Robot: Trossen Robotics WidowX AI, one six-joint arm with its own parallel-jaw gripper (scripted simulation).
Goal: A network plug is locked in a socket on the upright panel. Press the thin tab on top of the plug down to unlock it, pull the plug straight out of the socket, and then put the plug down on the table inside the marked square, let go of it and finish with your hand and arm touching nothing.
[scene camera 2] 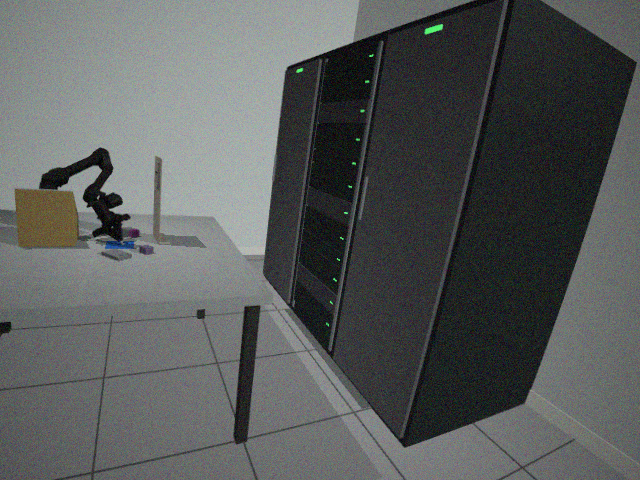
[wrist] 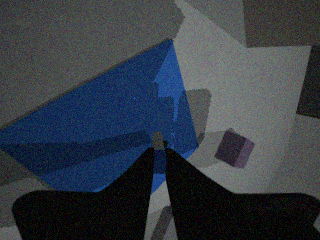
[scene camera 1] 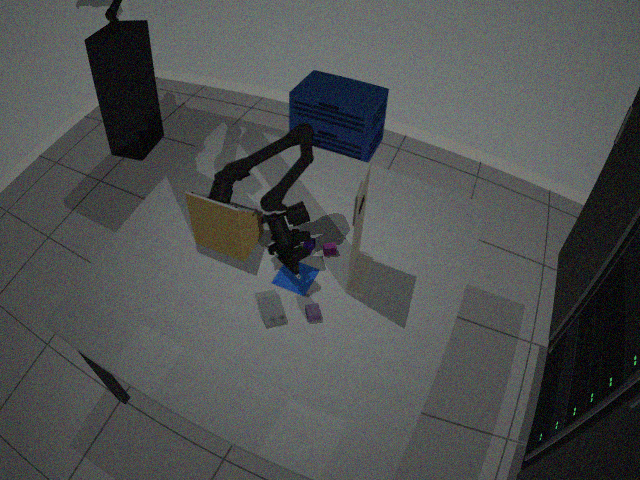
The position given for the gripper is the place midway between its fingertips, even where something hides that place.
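A beige panel [scene camera 1: 359, 266] and a blue marked square [scene camera 1: 285, 278] are visible, and so is the gripper [scene camera 1: 296, 274]. The square [wrist: 82, 141] appears again, as does the gripper [wrist: 159, 153].
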